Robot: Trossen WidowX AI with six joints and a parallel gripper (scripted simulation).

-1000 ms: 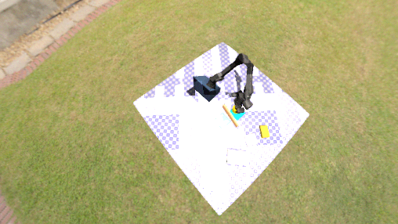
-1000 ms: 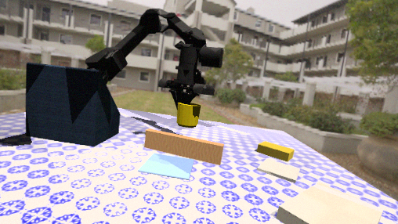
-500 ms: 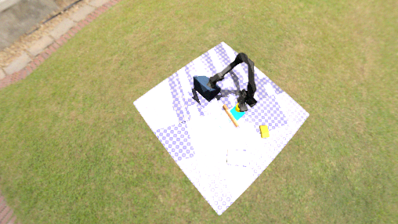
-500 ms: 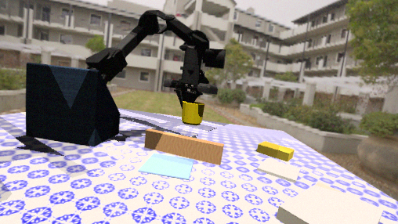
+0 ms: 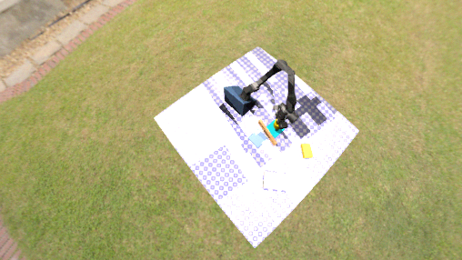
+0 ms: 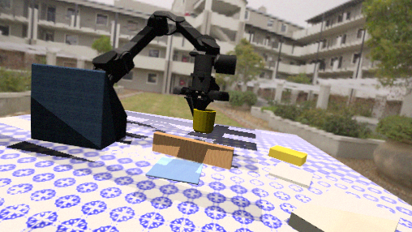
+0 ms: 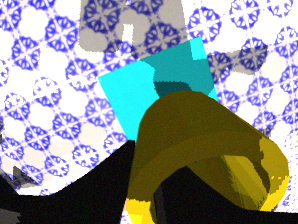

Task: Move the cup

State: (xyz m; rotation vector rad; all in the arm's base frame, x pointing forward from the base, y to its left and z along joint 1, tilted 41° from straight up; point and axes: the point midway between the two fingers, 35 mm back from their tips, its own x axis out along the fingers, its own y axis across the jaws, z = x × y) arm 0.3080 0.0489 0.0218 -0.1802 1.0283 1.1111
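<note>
The cyan pad lies 20 mm ahead of my gripper tip, 20 mm to the right of it and 110 mm below it. Also, from my gripper tip: yellow cup 20 mm ahead, 20 mm to the right; wooden bar 10 mm behind, 100 mm to the right, 80 mm below; flat white tile 270 mm ahead, 140 mm to the right, 100 mm below.
</note>
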